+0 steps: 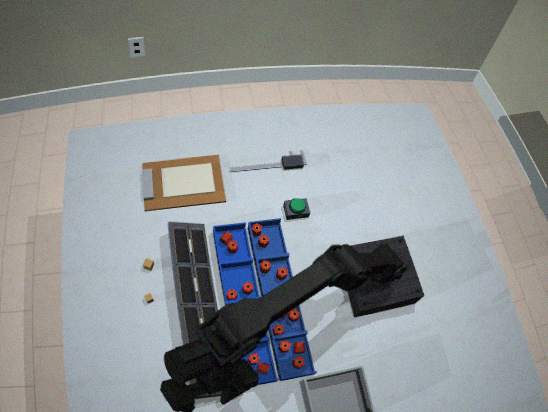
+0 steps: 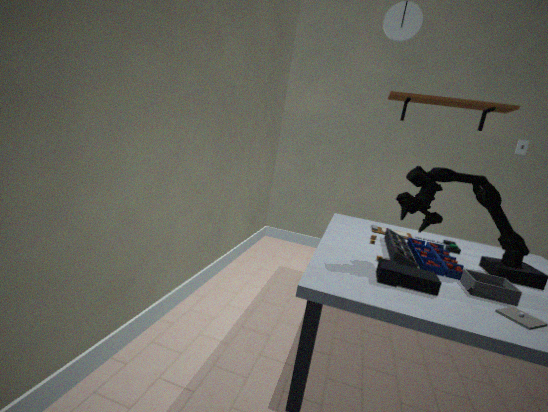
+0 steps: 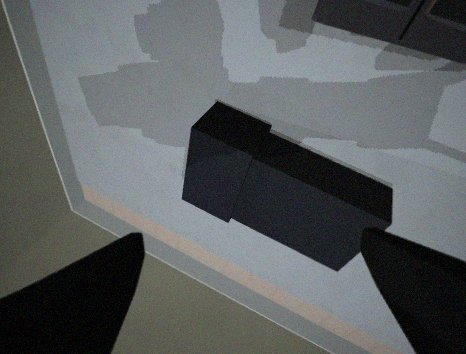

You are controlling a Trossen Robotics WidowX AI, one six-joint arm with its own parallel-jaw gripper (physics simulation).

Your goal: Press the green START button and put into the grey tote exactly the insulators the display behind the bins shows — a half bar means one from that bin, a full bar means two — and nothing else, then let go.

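Note:
My gripper [image 1: 202, 400] [image 2: 412, 225] [image 3: 253, 241] is open and empty, high above the table near a black box [image 2: 407, 276] [image 3: 295, 205]. The green START button [image 1: 298, 205] [image 2: 452, 246] sits on a dark base beyond the bins. Blue bins [image 1: 235, 272] stand in two rows, partly hidden by the arm. They hold orange-red knobbed insulators [image 1: 233, 246] and some red blocks [image 1: 299, 347]. The dark display [image 1: 186, 265] [image 2: 397, 247] has framed cells with thin pale bars; their lengths are too unclear to tell, and the arm hides part. The grey tote [image 1: 335, 395] [image 2: 492, 287] shows no contents in its visible part.
A brown clipboard [image 1: 220, 180], a caliper [image 1: 292, 161] and two small tan blocks [image 1: 148, 264] [image 1: 149, 298] lie on the table. The arm's black base [image 1: 360, 305] stands right of the bins. A flat pale plate [image 2: 520, 317] lies near the tote.

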